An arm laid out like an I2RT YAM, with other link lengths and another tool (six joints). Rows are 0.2 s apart.
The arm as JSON. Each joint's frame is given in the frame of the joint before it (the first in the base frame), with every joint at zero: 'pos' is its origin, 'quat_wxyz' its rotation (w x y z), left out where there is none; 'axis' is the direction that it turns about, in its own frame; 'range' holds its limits. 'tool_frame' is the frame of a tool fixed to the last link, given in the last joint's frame.
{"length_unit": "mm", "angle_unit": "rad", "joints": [
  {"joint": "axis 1", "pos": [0.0, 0.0, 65.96], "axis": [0.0, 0.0, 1.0], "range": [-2.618, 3.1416]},
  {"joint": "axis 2", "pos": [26.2, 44.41, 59.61], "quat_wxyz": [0.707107, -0.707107, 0.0, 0.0], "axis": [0.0, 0.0, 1.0], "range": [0.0, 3.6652]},
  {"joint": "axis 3", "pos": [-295.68, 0.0, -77.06], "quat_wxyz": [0.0, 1.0, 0.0, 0.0], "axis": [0.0, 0.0, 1.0], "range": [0.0, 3.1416]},
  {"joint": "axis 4", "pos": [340.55, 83.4, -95.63], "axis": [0.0, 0.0, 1.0], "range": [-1.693, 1.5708]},
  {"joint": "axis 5", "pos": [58.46, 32.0, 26.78], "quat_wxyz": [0.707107, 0.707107, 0.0, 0.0], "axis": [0.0, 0.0, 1.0], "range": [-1.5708, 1.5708]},
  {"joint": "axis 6", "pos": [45.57, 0.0, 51.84], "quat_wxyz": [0.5, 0.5, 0.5, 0.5], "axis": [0.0, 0.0, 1.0], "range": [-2.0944, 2.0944]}
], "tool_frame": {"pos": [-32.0, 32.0, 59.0], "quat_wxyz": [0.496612, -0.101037, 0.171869, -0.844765]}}
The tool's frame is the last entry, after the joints.
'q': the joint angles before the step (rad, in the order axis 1, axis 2, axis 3, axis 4, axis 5, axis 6). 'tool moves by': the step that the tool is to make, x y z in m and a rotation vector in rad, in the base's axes. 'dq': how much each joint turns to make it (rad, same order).
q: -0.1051, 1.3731, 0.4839, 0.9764, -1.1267, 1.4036
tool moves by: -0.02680, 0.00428, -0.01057, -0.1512, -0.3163, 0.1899
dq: 0.0000, 0.0001, 0.0000, 0.0696, -0.2037, -0.2768
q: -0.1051, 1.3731, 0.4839, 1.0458, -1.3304, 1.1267
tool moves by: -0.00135, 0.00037, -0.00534, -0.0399, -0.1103, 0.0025
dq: 0.0000, 0.0000, 0.0000, 0.0006, -0.0069, -0.1166
